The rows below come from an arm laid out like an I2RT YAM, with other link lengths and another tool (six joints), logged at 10 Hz.
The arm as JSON. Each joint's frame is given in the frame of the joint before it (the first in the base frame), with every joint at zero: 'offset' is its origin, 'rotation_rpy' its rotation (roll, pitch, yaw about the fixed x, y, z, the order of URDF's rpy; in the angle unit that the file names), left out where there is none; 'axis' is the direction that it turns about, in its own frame. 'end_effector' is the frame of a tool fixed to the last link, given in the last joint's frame.
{
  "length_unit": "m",
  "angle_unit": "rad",
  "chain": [
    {
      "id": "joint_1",
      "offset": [
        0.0,
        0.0,
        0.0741
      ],
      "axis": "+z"
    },
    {
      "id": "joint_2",
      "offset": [
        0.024,
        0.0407,
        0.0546
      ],
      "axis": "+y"
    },
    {
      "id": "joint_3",
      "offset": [
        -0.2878,
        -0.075,
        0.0
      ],
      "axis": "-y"
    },
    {
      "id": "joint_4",
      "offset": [
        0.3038,
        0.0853,
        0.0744
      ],
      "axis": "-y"
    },
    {
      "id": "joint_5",
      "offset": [
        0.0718,
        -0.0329,
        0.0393
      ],
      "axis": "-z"
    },
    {
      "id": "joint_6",
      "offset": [
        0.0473,
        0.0,
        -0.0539
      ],
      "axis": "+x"
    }
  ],
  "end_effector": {
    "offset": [
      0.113,
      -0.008,
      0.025
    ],
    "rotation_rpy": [
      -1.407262,
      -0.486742,
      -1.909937
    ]
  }
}
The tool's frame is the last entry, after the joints.
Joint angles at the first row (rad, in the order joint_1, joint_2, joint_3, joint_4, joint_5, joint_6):
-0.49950 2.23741 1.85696 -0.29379 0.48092 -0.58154
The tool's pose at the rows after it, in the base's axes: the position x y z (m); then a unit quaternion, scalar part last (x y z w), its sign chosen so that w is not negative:
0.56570, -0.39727, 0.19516, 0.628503, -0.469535, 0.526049, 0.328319
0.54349, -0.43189, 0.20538, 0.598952, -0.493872, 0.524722, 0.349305
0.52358, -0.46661, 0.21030, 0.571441, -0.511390, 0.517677, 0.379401
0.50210, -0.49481, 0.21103, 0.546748, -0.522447, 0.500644, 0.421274
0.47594, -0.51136, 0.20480, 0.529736, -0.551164, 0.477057, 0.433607
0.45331, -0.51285, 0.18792, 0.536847, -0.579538, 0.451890, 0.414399
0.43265, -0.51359, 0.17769, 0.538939, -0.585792, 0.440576, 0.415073
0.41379, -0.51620, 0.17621, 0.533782, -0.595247, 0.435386, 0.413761
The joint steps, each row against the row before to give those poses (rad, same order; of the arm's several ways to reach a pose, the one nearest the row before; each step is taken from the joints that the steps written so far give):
-0.02819 -0.00394 -0.00181 0.03962 0.06302 -0.02095
-0.05436 0.00373 0.02122 0.00588 0.02343 0.01602
-0.04897 0.03093 0.04763 0.00195 0.04242 0.00150
-0.03702 0.03342 0.04114 -0.00176 0.07377 -0.00948
-0.03599 0.00414 0.00706 -0.05358 0.02499 0.05678
-0.03010 -0.02741 -0.04731 -0.06632 -0.04692 0.06619
-0.02408 -0.04180 -0.08663 0.02480 -0.01262 -0.00077
-0.02513 -0.03812 -0.05840 0.01339 -0.01377 0.00807

